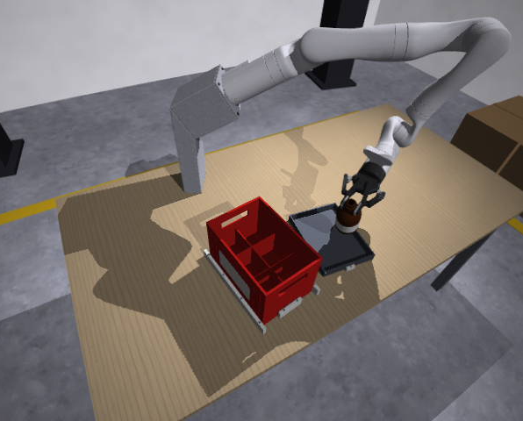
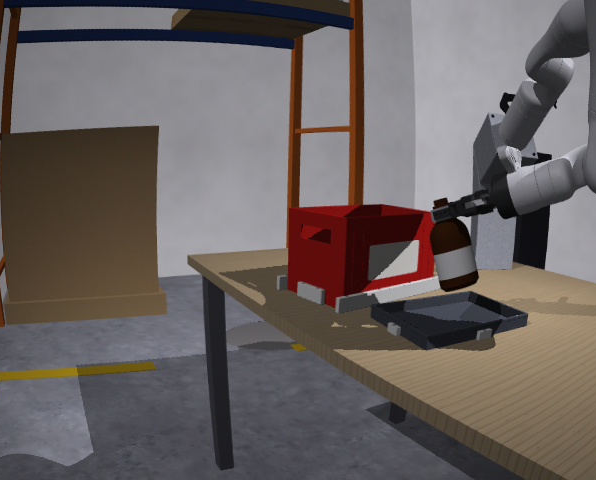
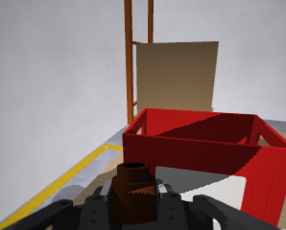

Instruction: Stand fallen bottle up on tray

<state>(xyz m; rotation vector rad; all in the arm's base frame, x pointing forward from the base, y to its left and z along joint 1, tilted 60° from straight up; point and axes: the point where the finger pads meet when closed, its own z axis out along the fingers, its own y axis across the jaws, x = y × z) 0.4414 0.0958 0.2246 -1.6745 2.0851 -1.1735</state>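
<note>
Now: hand 50 mm above the brown bottle, 10 mm to the right of it and 10 mm past it. The rest, counted from my hand: dark grey tray (190 mm below, 40 mm behind); red crate (280 mm to the right, 120 mm below, 20 mm ahead).
</note>
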